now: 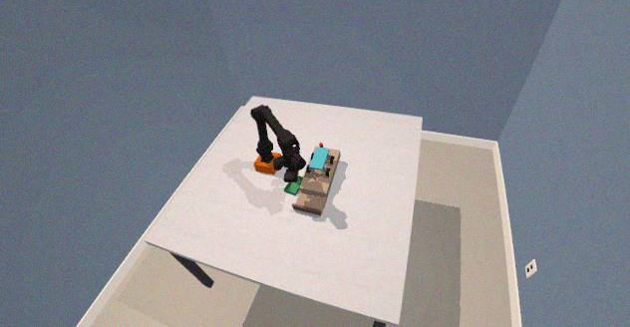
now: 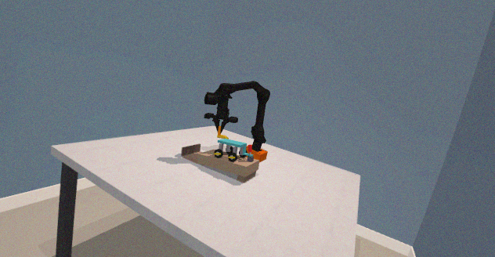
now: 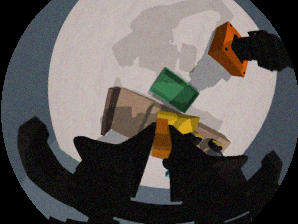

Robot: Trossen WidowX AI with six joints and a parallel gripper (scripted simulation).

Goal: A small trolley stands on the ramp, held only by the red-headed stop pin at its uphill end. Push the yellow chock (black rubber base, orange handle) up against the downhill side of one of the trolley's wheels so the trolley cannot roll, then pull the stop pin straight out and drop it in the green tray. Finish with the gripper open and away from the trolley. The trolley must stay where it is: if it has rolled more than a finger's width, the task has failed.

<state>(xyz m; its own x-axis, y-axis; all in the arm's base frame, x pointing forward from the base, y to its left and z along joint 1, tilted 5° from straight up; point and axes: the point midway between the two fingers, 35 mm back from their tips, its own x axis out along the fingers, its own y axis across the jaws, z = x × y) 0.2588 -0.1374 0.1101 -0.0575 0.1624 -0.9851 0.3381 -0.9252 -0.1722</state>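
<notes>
My gripper tip is now 25 cm to the right of the red-headed stop pin, 5 cm short of it and 3 cm above it. The rest, counted from my gripper tip: yellow chock 2 cm to the left, 1 cm below, 1 cm behind; green tray 16 cm below, 4 cm to the left, 4 cm behind; teal trolley 15 cm to the left, 8 cm ahead, 4 cm below.
</notes>
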